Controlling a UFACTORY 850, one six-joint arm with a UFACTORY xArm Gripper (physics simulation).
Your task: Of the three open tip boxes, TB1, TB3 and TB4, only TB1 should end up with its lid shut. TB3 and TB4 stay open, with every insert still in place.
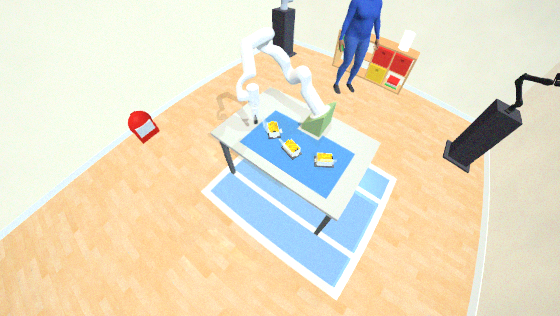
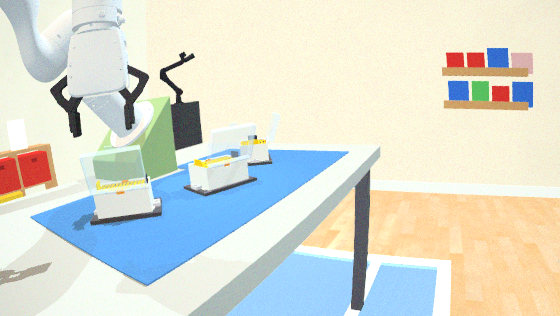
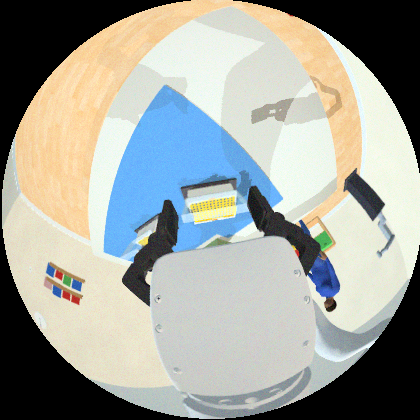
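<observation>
Three white tip boxes with yellow inserts stand open on dark bases; no labels are readable, so I cannot tell which is TB1. The end box [image 1: 273, 131] [image 2: 124, 204] [image 3: 212, 210] is nearest my gripper, its clear lid [image 2: 112, 162] raised. The middle box [image 1: 291, 148] [image 2: 220, 175] has its lid [image 2: 232, 138] raised. The far box [image 1: 325, 160] [image 2: 256, 153] also has a raised lid [image 2: 273, 129]. Yellow inserts show in all three. My gripper [image 1: 255, 120] [image 2: 102, 131] [image 3: 211, 201] is open and empty, above the table beside the end box and higher than its lid.
The boxes stand on a blue mat [image 1: 325, 185] [image 2: 200, 225] [image 3: 150, 150] on the white table [image 1: 364, 152] [image 2: 280, 230]. The green wedge [image 1: 320, 124] [image 2: 162, 145] under the arm's base stands behind the boxes. A blue figure [image 1: 357, 32] [image 3: 325, 275] stands beyond the table.
</observation>
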